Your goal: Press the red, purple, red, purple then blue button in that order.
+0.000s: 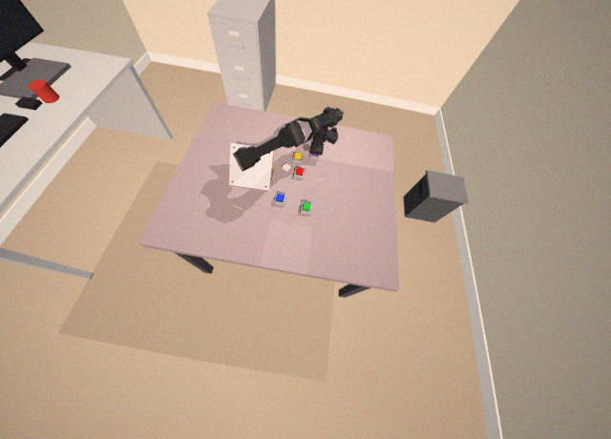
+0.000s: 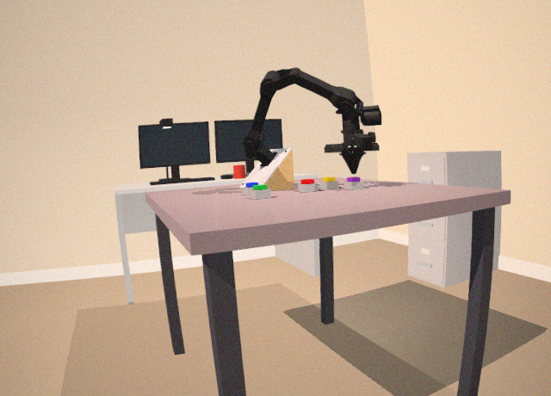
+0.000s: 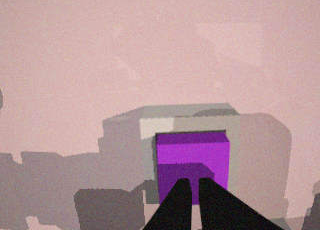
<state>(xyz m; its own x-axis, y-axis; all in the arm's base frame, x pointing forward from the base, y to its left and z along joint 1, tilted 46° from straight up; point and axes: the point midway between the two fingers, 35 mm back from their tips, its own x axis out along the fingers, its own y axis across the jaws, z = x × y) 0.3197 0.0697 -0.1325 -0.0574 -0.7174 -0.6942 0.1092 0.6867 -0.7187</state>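
Now: the purple button 20 mm below my gripper tip. Also, from my gripper tip: green button (330 mm to the right, 30 mm behind, 20 mm below); yellow button (90 mm behind, 40 mm to the right, 20 mm below); red button (130 mm to the right, 80 mm behind, 20 mm below).
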